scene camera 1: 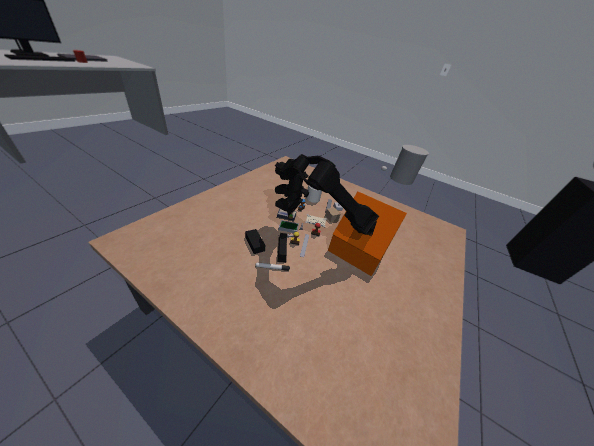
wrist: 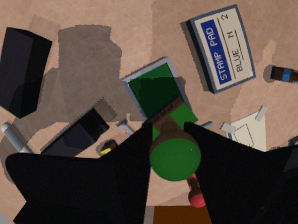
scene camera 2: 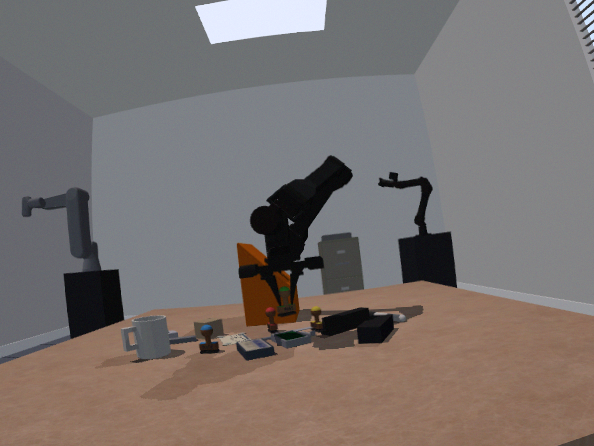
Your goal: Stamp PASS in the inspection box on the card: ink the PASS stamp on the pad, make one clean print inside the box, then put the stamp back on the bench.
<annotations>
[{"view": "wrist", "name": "gripper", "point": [168,128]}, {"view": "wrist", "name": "green-knobbed stamp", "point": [174,155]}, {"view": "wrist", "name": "green ink pad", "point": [154,86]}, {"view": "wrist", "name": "card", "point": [250,130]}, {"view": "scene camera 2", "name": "gripper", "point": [286,305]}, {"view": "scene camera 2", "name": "mug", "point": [151,335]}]
</annotations>
